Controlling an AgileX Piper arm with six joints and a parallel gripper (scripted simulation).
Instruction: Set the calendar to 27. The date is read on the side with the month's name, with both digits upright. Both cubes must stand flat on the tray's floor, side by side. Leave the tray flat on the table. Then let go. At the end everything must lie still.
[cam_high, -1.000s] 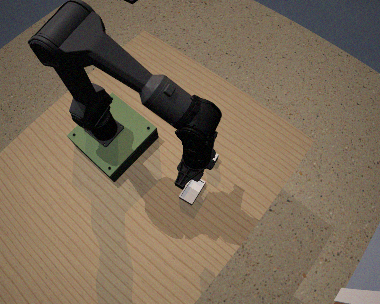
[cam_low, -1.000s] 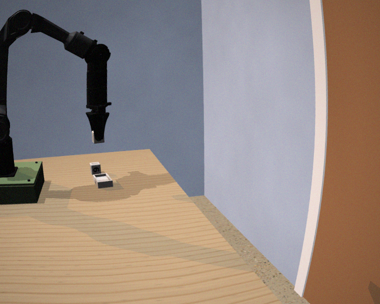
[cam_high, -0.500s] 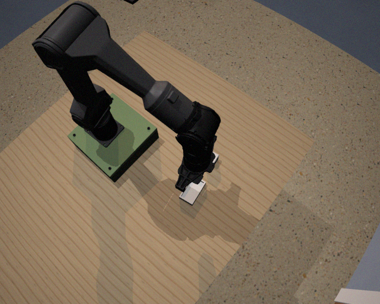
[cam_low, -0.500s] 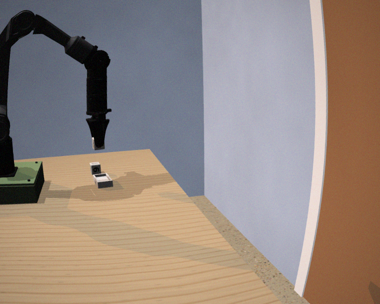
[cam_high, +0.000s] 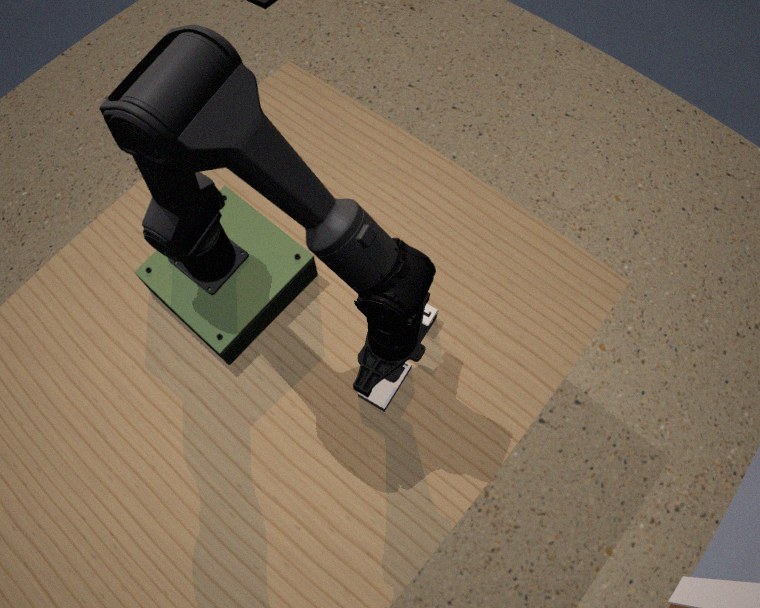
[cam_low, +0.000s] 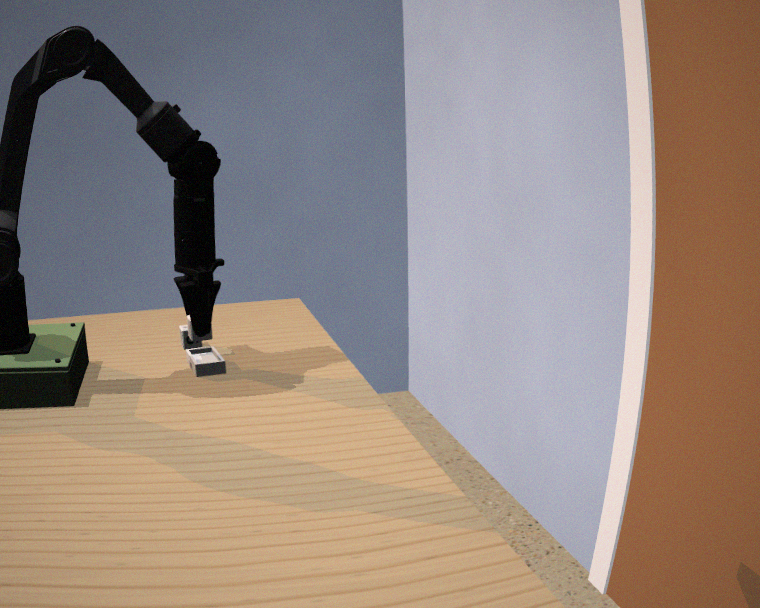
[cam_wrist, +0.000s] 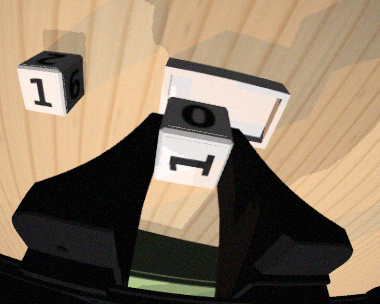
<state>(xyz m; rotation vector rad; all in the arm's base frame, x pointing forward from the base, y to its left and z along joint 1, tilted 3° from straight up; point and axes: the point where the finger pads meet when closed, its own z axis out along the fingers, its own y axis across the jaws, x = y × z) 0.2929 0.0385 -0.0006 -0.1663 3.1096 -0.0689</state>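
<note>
Now: the white tray 2 cm to the right of my hand and 4 cm below it.
</note>
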